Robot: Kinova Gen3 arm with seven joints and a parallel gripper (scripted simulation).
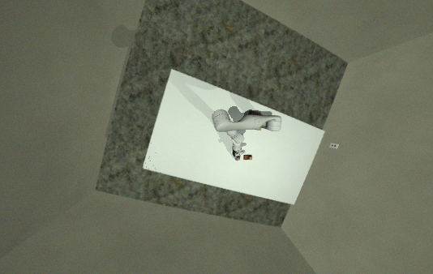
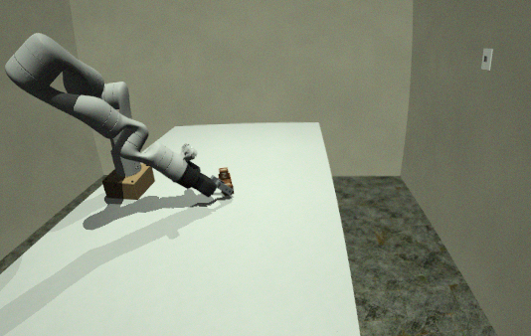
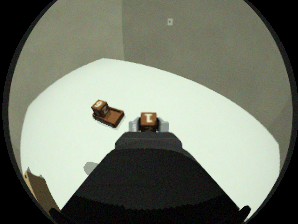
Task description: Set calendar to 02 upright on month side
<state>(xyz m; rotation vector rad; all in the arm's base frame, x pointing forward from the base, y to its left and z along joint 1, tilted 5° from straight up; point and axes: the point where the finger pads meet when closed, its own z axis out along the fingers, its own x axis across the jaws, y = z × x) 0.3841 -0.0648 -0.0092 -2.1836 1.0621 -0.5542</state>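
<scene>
Now: hand 110 mm to the right of the brown tray, 30 mm past it and 30 mm above it. The rest, counted from my hand: brown calendar cube: 10 mm below, 10 mm ahead.
</scene>
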